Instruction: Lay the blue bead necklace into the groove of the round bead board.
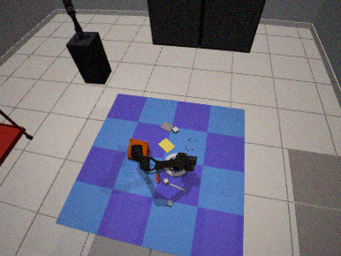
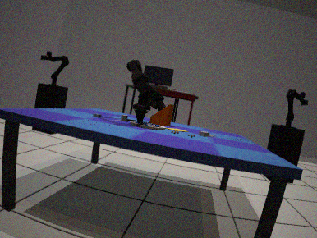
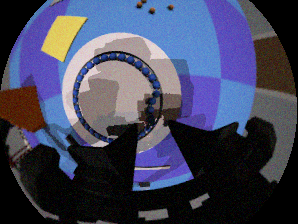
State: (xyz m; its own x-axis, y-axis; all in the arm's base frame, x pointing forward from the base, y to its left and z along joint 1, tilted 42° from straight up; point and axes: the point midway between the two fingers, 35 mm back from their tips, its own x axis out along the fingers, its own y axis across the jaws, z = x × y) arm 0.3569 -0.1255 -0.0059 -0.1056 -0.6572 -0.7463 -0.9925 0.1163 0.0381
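My gripper tip is 5 cm past the round white bead board, 4 cm to the right of it and 1 cm above it. Round my gripper tip: red-handled tool 18 cm behind, 8 cm to the right, 1 cm below; yellow card 16 cm behind, 21 cm to the left, 2 cm below; thin pale stick 2 cm behind, 14 cm to the right, 2 cm below.
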